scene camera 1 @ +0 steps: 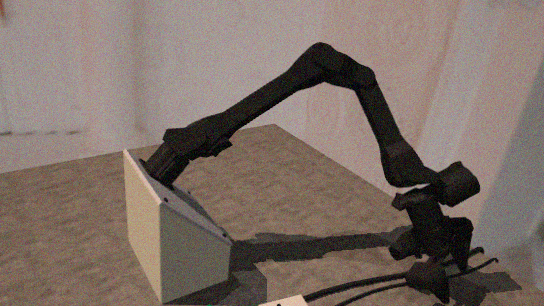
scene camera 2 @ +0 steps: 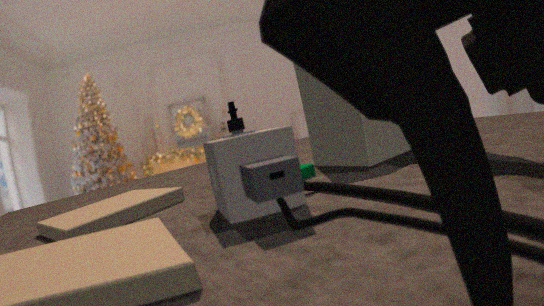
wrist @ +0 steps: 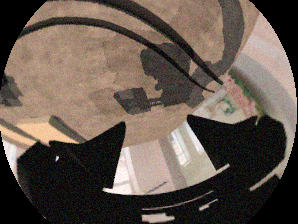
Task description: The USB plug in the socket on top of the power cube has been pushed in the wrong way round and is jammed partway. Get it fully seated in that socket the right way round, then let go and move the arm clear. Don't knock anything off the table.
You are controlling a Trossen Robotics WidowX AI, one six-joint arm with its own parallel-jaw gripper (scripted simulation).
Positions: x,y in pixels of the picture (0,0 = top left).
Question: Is my gripper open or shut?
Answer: Open.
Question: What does my gripper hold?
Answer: Nothing.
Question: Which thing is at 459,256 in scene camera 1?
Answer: My gripper.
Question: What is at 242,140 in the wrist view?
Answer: My gripper.
